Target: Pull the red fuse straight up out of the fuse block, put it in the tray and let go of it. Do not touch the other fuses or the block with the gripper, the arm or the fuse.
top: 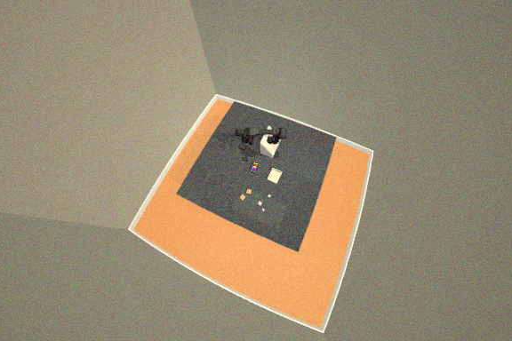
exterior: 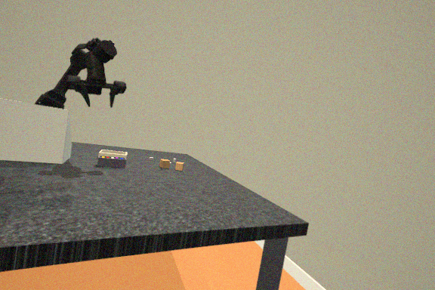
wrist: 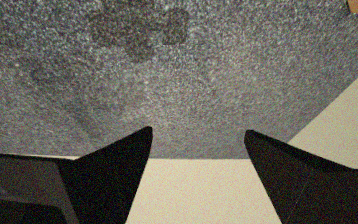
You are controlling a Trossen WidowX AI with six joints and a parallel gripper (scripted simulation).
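The red fuse lies 230 mm below my gripper tip, 150 mm to the left of it and 50 mm ahead of it. The rest, counted from my gripper tip: cream tray (360 mm to the left, 250 mm below, 90 mm ahead); then yellow fuse (230 mm below, 150 mm to the left, 30 mm ahead); then cream fuse (230 mm below, 150 mm to the left, 70 mm ahead).
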